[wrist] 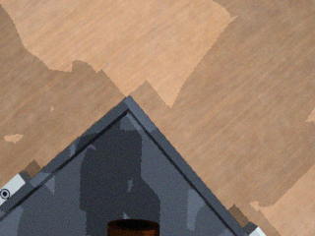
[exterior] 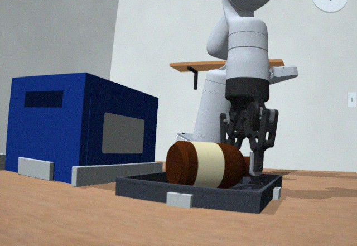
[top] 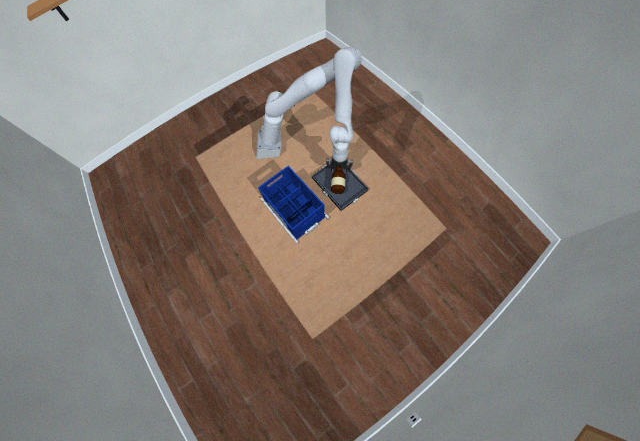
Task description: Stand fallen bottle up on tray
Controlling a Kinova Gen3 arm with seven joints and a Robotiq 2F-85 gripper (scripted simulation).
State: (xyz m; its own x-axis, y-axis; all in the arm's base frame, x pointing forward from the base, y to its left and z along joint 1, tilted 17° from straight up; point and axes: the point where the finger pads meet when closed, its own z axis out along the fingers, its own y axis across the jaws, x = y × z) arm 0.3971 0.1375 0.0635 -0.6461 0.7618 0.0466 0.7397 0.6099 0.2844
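Right now the brown bottle is 4 cm to the right of my hand and 3 cm ahead of it. Also, from my hand: blue crate 32 cm to the right, 4 cm above, 2 cm behind; then tray 5 cm ahead, 4 cm to the right, 3 cm below.
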